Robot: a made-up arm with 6 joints. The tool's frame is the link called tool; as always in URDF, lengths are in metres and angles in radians. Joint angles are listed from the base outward.
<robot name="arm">
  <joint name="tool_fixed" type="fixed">
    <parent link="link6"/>
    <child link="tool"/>
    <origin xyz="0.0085 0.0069 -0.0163" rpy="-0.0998 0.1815 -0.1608"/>
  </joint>
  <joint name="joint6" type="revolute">
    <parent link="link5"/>
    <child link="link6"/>
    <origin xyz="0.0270 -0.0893 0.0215"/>
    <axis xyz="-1 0 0"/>
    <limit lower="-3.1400" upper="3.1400"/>
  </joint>
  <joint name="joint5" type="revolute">
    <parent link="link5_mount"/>
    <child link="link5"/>
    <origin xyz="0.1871 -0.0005 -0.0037"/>
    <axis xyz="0 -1 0"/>
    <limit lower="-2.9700" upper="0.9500"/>
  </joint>
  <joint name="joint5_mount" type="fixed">
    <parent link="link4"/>
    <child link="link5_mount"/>
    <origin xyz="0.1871 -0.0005 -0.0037"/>
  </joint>
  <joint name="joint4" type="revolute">
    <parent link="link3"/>
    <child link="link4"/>
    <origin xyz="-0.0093 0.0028 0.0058"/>
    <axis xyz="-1 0 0"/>
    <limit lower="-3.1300" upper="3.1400"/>
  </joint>
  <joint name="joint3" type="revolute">
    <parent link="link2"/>
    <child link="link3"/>
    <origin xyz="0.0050 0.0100 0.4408"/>
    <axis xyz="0 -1 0"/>
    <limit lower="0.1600" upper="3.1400"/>
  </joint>
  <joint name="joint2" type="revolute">
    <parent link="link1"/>
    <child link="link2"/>
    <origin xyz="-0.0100 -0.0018 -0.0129"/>
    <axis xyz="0 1 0"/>
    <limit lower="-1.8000" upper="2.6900"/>
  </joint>
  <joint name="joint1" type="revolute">
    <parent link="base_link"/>
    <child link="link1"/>
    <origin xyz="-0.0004 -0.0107 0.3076"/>
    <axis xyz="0 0 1"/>
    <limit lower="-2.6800" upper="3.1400"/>
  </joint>
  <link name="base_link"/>
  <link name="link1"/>
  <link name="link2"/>
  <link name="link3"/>
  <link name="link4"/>
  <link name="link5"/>
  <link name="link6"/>
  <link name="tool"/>
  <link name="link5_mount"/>
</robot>
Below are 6 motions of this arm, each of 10 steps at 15 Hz.
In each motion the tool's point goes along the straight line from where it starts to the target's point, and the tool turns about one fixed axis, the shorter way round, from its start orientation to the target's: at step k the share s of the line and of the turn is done. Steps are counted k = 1, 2, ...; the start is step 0. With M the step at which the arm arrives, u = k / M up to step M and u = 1 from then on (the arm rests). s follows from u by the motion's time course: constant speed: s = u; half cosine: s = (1 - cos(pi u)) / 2; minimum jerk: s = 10 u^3 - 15 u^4 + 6 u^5.
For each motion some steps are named. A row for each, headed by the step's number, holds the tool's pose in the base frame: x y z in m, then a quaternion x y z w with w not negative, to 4 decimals.
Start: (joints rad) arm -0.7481 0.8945 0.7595 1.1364 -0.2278 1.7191
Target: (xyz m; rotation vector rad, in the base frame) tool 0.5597 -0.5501 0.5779 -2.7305 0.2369 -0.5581
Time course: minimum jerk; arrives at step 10
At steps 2, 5, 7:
2: 0.5291 -0.5458 0.6131 -0.9140 0.3939 -0.0413 0.0877
5: 0.5435 -0.5478 0.5966 -0.9520 0.2522 -0.1161 0.1291
7: 0.5544 -0.5494 0.5840 -0.9625 0.1391 -0.1710 0.1583

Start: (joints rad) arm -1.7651 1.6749 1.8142 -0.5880 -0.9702 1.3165
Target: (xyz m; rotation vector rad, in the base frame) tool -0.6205 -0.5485 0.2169 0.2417 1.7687 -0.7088
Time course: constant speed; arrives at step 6
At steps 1, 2, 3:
1: -0.2852 -0.7684 0.2210 -0.0466 0.5368 -0.4470 0.7141
2: -0.3522 -0.7244 0.2202 -0.0165 0.5860 -0.4216 0.6918
3: -0.4193 -0.6805 0.2193 0.0136 0.6325 -0.3943 0.6665

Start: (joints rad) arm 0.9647 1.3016 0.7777 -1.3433 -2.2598 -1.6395
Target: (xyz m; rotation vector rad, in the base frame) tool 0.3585 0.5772 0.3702 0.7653 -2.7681 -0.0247
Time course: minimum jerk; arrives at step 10
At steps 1, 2, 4, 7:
1: 0.3562 0.5852 0.1580 0.1122 -0.9418 0.2611 0.1797
2: 0.3564 0.5848 0.1686 0.1202 -0.9447 0.2481 0.1778
4: 0.3569 0.5827 0.2241 0.1615 -0.9561 0.1786 0.1673
7: 0.3581 0.5785 0.3353 0.2405 -0.9594 0.0365 0.1429

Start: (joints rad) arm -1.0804 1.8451 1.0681 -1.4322 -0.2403 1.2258
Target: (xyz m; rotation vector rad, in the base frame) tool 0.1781 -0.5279 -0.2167 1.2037 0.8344 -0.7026
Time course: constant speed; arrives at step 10
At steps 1, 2, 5, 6, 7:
1: 0.2875 -0.5620 -0.1842 0.3303 0.3876 -0.4114 0.7559
2: 0.2754 -0.5582 -0.1878 0.3545 0.3871 -0.4017 0.7504
5: 0.2389 -0.5469 -0.1986 0.4256 0.3838 -0.3707 0.7309
6: 0.2267 -0.5431 -0.2023 0.4487 0.3821 -0.3599 0.7233
7: 0.2146 -0.5393 -0.2059 0.4715 0.3802 -0.3487 0.7152

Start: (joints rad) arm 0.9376 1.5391 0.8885 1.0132 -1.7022 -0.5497
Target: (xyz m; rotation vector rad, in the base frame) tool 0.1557 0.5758 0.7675 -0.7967 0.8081 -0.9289
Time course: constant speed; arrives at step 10
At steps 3, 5, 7, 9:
3: 0.3966 0.5635 0.3115 -0.5654 0.4749 -0.3337 0.5861
5: 0.3277 0.5670 0.4418 -0.5119 0.4483 -0.3628 0.6367
7: 0.2589 0.5705 0.5721 -0.4549 0.4187 -0.3893 0.6828
9: 0.1901 0.5740 0.7024 -0.3947 0.3861 -0.4131 0.7242

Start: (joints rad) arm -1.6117 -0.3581 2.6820 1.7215 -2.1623 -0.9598
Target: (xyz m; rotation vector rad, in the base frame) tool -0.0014 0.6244 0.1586 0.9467 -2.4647 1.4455
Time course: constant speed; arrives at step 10
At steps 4, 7, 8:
4: -0.0025 0.5595 0.4602 0.3822 -0.9210 0.0037 0.0750
7: -0.0019 0.5920 0.3094 0.3590 -0.8965 0.2491 0.0726
8: -0.0018 0.6028 0.2591 0.3463 -0.8760 0.3282 0.0708

